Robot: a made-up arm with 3 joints.
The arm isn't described. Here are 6 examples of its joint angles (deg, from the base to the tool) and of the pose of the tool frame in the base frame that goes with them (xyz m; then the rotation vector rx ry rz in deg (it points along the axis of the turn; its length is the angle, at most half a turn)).
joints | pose
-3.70 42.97 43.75 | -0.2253 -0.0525 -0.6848 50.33 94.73 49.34
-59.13 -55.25 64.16 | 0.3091 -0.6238 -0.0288 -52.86 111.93 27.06
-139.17 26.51 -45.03 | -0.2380 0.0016 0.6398 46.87 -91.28 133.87
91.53 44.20 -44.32 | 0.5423 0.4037 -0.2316 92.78 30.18 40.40
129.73 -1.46 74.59 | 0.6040 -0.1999 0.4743 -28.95 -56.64 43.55
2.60 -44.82 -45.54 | 0.2828 -0.4741 -0.2391 42.15 1.78 -33.98
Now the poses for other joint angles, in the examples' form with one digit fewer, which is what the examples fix.
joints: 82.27 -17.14 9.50
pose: 0.674 -0.264 -0.041 37.8 -23.5 28.6
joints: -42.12 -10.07 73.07
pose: -0.072 -0.582 -0.378 -7.0 117.3 46.5
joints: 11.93 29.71 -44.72
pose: -0.033 0.027 -0.637 78.5 65.6 -36.3
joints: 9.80 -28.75 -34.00
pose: 0.278 -0.414 -0.372 46.5 16.6 -26.6
